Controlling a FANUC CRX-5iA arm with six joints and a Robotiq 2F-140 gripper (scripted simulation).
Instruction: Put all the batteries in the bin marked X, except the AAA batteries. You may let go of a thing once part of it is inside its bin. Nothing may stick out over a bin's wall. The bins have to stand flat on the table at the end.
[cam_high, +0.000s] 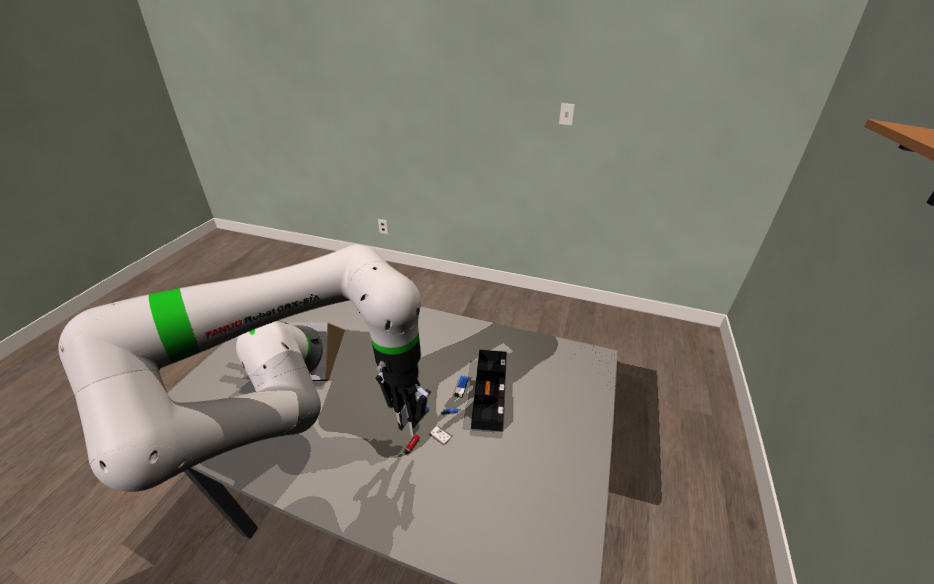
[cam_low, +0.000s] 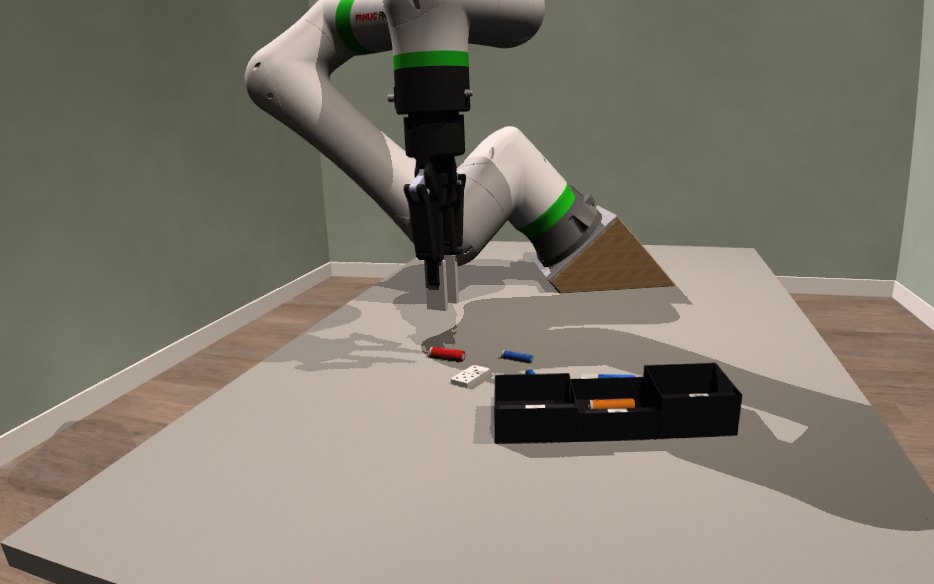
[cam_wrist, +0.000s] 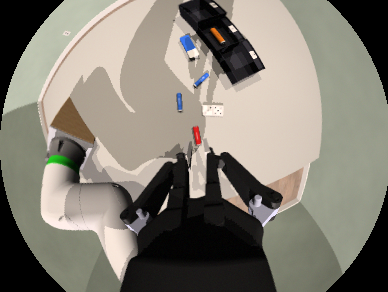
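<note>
My hand is 10 cm above the red battery. Also, from my hand: white dotted tile: 10 cm below, 6 cm ahead, 5 cm to the left; blue-and-white block battery: 21 cm to the left, 10 cm below, 6 cm ahead; orange battery: 23 cm to the left, 14 cm ahead, 9 cm below.
</note>
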